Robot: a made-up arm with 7 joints.
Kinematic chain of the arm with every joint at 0, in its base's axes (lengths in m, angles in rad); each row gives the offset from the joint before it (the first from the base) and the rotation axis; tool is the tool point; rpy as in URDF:
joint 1: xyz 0 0 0 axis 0.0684 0.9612 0.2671
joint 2: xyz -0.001 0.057 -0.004 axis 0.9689 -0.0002 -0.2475
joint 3: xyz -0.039 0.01 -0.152 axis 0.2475 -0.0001 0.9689
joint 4: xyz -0.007 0 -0.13 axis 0.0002 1 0
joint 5: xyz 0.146 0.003 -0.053 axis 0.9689 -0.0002 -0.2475
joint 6: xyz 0.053 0 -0.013 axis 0.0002 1 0
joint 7: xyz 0.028 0 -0.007 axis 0.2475 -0.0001 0.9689
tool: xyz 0 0 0 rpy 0 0.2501 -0.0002
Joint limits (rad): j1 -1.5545..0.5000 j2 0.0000..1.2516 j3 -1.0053..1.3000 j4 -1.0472..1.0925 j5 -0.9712..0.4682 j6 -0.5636..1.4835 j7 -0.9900..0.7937
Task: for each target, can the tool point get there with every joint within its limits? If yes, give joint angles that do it. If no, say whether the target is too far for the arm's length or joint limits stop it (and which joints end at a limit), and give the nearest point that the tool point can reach.
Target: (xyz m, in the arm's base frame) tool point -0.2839 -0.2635 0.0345
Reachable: no: joint limits stop it (at a limit: joint 1, joint 2, joint 3, joint 4, joint 5, joint 6) | nearest point -0.0215 -0.0718 -0.1399 | short by 0.369 m
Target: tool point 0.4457 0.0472 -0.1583
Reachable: yes | joints -0.9357 0.1146 0.1226 0.3539 0.2304 0.3748 0.4462
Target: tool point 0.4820 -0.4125 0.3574
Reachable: no: too far | nearest point 0.3647 -0.1809 0.1046 | short by 0.362 m
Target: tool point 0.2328 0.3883 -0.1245
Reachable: yes | joints -0.0875 1.0929 0.3381 0.0981 -0.7398 0.7492 -0.4148
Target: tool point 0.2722 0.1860 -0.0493
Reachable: yes | joints -0.5252 0.7559 0.1613 -0.6316 -0.0205 1.2811 -0.6620
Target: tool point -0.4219 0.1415 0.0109
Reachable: no: joint limits stop it (at a limit: joint 1, joint 2, joint 3, joint 4, joint 5, joint 6) | nearest point -0.0899 0.2291 -0.0980 | short by 0.360 m
